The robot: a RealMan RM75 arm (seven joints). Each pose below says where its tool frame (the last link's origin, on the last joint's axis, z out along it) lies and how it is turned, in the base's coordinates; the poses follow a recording.
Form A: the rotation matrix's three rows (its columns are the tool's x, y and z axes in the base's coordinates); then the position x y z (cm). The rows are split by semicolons.
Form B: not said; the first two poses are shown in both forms.
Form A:
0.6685 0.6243 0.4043; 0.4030 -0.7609 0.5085; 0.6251 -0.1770 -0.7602; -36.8 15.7 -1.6
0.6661 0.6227 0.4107; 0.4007 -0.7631 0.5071; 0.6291 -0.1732 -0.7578; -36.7 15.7 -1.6
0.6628 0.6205 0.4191; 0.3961 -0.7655 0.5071; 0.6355 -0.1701 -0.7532; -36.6 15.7 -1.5
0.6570 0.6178 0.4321; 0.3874 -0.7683 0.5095; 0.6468 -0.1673 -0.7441; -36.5 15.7 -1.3
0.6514 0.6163 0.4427; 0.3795 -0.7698 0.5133; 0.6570 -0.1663 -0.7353; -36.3 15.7 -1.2
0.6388 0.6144 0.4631; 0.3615 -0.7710 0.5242; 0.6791 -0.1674 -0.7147; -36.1 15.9 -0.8
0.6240 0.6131 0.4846; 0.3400 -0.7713 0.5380; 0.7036 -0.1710 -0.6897; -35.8 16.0 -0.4
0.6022 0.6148 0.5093; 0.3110 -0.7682 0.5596; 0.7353 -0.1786 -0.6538; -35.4 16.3 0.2
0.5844 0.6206 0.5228; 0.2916 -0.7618 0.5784; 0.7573 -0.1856 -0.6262; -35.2 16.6 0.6
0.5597 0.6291 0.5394; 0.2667 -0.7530 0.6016; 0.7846 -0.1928 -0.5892; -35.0 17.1 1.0
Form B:
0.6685 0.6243 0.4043; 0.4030 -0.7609 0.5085; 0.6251 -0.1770 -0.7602; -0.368 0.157 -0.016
0.6661 0.6227 0.4107; 0.4007 -0.7631 0.5071; 0.6291 -0.1732 -0.7578; -0.367 0.157 -0.016
0.6628 0.6205 0.4191; 0.3961 -0.7655 0.5071; 0.6355 -0.1701 -0.7532; -0.366 0.157 -0.015
0.6570 0.6178 0.4321; 0.3874 -0.7683 0.5095; 0.6468 -0.1673 -0.7441; -0.365 0.157 -0.013
0.6514 0.6163 0.4427; 0.3795 -0.7698 0.5133; 0.6570 -0.1663 -0.7353; -0.363 0.157 -0.012
0.6388 0.6144 0.4631; 0.3615 -0.7710 0.5242; 0.6791 -0.1674 -0.7147; -0.361 0.159 -0.008
0.6240 0.6131 0.4846; 0.3400 -0.7713 0.5380; 0.7036 -0.1710 -0.6897; -0.358 0.160 -0.004
0.6022 0.6148 0.5093; 0.3110 -0.7682 0.5596; 0.7353 -0.1786 -0.6538; -0.354 0.163 0.002
0.5844 0.6206 0.5228; 0.2916 -0.7618 0.5784; 0.7573 -0.1856 -0.6262; -0.352 0.166 0.006
0.5597 0.6291 0.5394; 0.2667 -0.7530 0.6016; 0.7846 -0.1928 -0.5892; -0.350 0.171 0.010

